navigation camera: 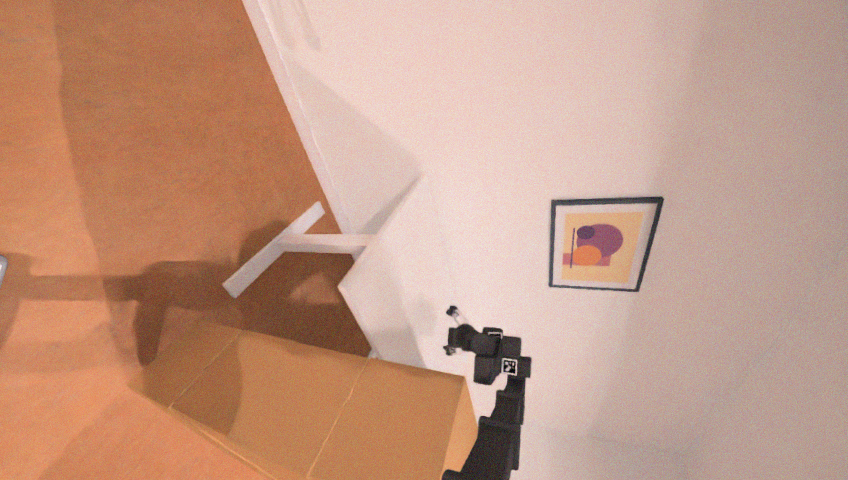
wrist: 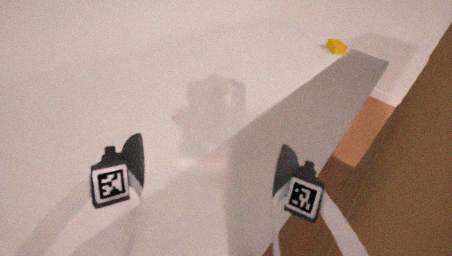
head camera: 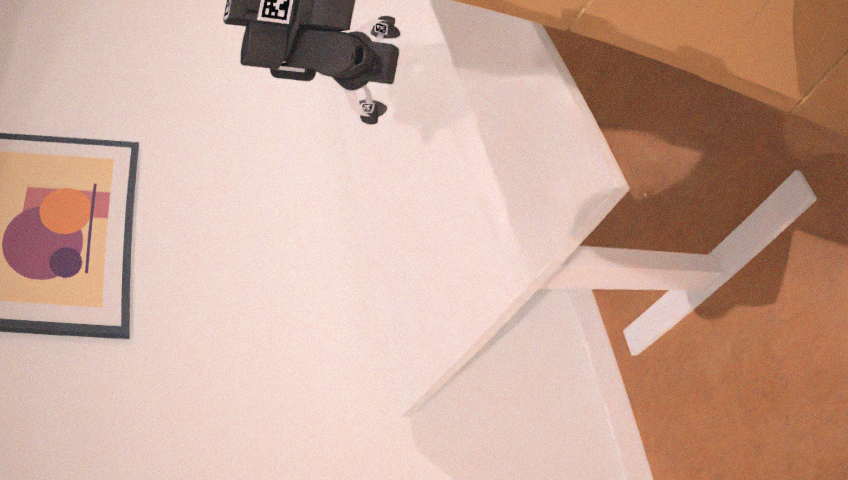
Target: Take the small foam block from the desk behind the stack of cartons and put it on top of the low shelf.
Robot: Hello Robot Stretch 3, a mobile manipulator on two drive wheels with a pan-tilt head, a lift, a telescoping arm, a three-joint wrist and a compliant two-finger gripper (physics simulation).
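Frame: origin at the robot's base, x down, y ahead, z right, level; centimetres.
Seen in the pictures: gripper, between the fingertips: (wrist: 211, 158).
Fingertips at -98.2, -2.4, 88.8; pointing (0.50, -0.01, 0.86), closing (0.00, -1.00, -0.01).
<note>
A point is followed by its place in that frame, as x, y, z.
The small foam block (wrist: 336, 47) {-75.6, -59.5, 184.2} is yellow and lies on the white desk (head camera: 553, 136) {-72.0, 2.7, 83.8} (navigation camera: 380, 303) {-72.0, 3.2, 89.6} (wrist: 300, 120) {-72.0, -27.8, 128.2}, near the top right of the wrist view, beside the far end of a shaded strip. It does not show in the head or navigation views. My gripper (head camera: 379, 69) {-98.2, -2.4, 88.8} (navigation camera: 451, 330) {-98.2, -2.4, 88.8} (wrist: 211, 158) {-98.2, -2.4, 88.8} is open and empty, above the desk, with the block farther off and to the right of the fingers in the wrist view. The stack of brown cartons (head camera: 714, 41) {-57.9, -16.2, 66.9} (navigation camera: 285, 410) {-66.0, -25.2, 59.0} (wrist: 410, 175) {-87.6, -32.9, 96.8} stands along the desk's side. The low shelf does not show in these views.
A white desk leg with a foot bar (head camera: 660, 321) (navigation camera: 255, 267) stands on the orange-brown floor (head camera: 743, 404) {0.0, 54.0, 82.9} (navigation camera: 166, 130) {0.0, 55.8, 43.8}. A framed picture (head camera: 65, 237) {-145.4, 39.8, 153.6} (navigation camera: 606, 243) {-154.3, 40.1, 153.4} hangs on the pale wall. My arm (navigation camera: 496, 440) {-120.4, -8.6, 35.5} passes close by the cartons' end in the navigation view.
</note>
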